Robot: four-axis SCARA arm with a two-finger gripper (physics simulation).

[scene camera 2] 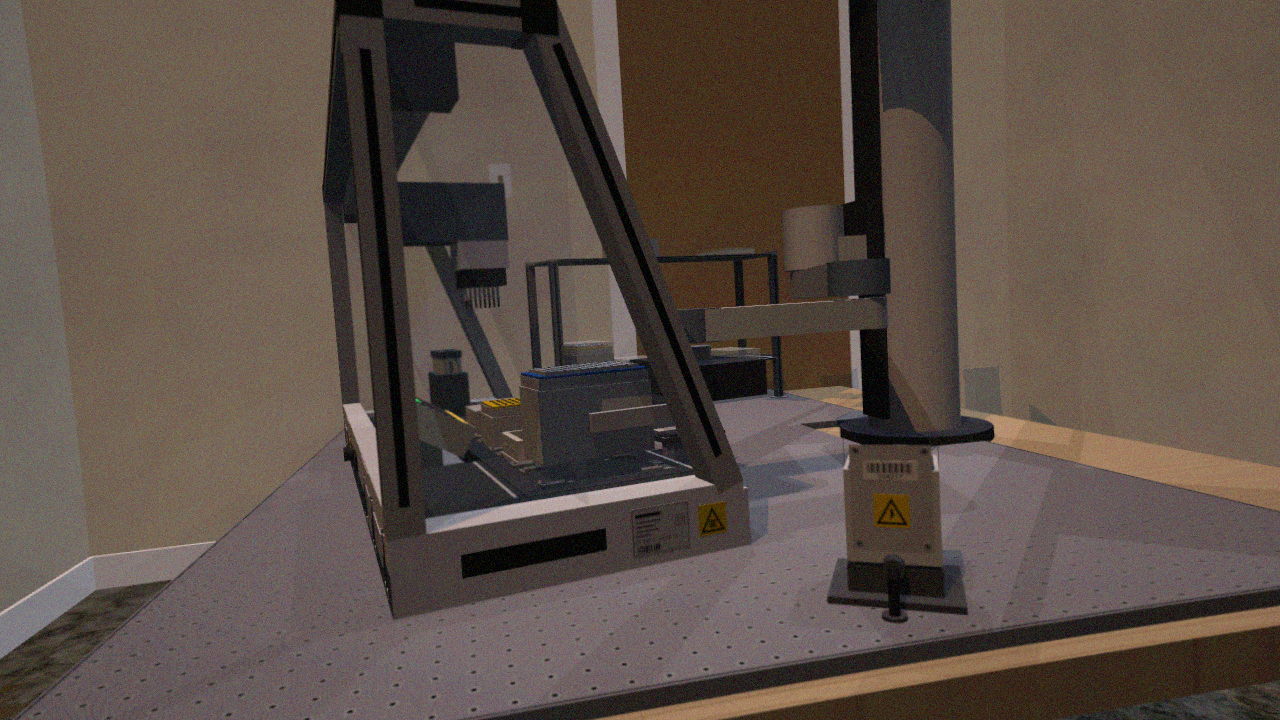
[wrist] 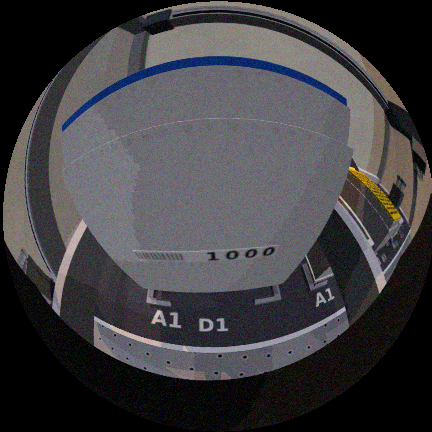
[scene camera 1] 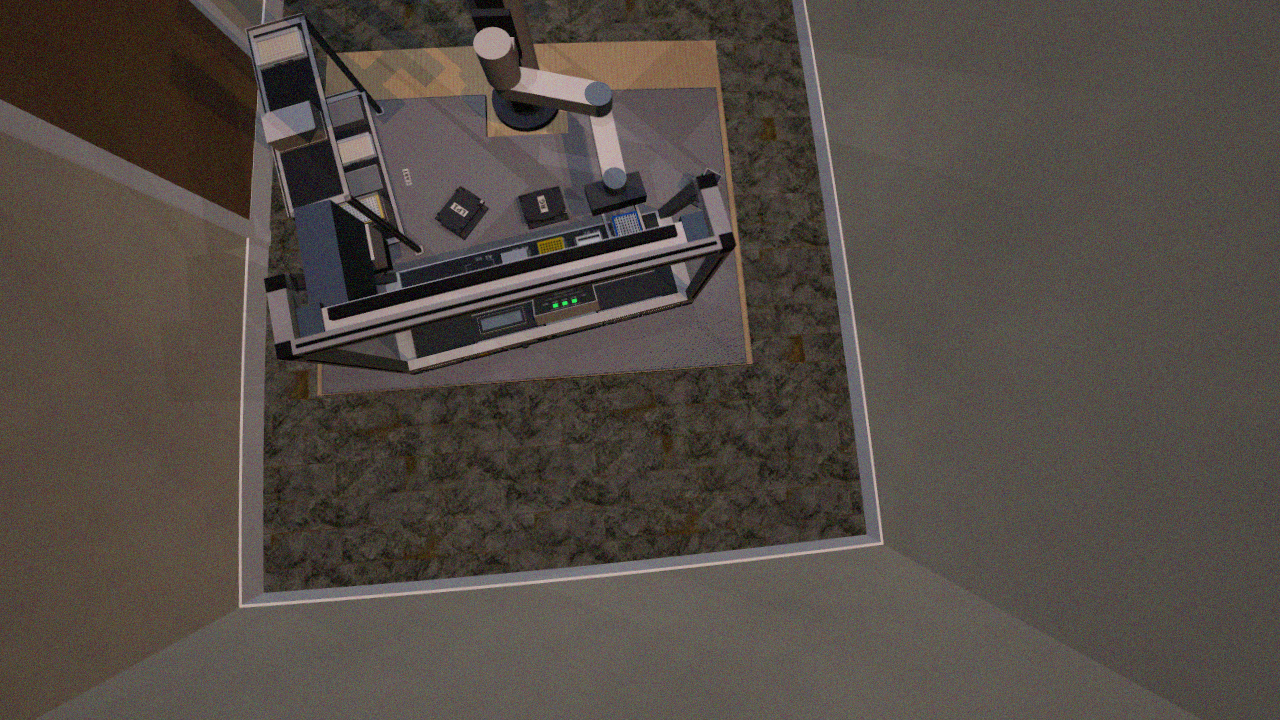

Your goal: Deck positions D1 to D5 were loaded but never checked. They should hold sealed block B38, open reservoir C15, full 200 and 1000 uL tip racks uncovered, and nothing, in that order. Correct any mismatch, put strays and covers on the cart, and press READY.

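Places are measured from the arm's base along level axes (x back, y right, z up), in metres.
Pixels of known places: gripper, fingertip midpoint: (scene camera 2: 571,417); arm's base, origin of the base link: (scene camera 2: 914,435).
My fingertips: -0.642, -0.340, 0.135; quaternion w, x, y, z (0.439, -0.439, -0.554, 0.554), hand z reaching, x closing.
Note:
Ahead of a thing's pixels: the offset from my fingertips to its top centre, as dx, dy, dz. "spot": to the spot under its first point.
My gripper (scene camera 1: 626,220) (scene camera 2: 572,417) is shut on a tall grey tip rack {+0.017, +0.004, +0.057} (scene camera 1: 624,223) (scene camera 2: 586,413) (wrist: 215,190) with a blue top edge and a "1000" label. The rack hangs upright a little above deck position D1, whose corner brackets show under it in the wrist view; the far finger is hidden. A low pale item {-0.005, +0.125, -0.033} (scene camera 1: 588,238) (wrist: 320,267) sits beside D1. Further along are a yellow-topped rack {-0.028, +0.248, -0.004} (scene camera 1: 550,244) (scene camera 2: 501,402) (wrist: 377,194) and a pale item {-0.051, +0.370, -0.023} (scene camera 1: 515,255). The cart {+0.328, +0.874, +0.234} (scene camera 1: 344,67) (scene camera 2: 775,322) bears several pale items. Green lights (scene camera 1: 564,302) show on the front panel.
The machine's frame (scene camera 1: 528,273) (scene camera 2: 384,286) (wrist: 37,165) spans the deck. A pipette head (scene camera 2: 481,259) hangs inside it. Two dark labelled blocks {spot: +0.182, +0.567, -0.072} (scene camera 1: 460,211) {spot: +0.184, +0.289, -0.072} (scene camera 1: 542,206) lie on the table behind the deck. A white box {+0.222, -0.291, +0.006} (scene camera 2: 892,505) stands near the arm column.

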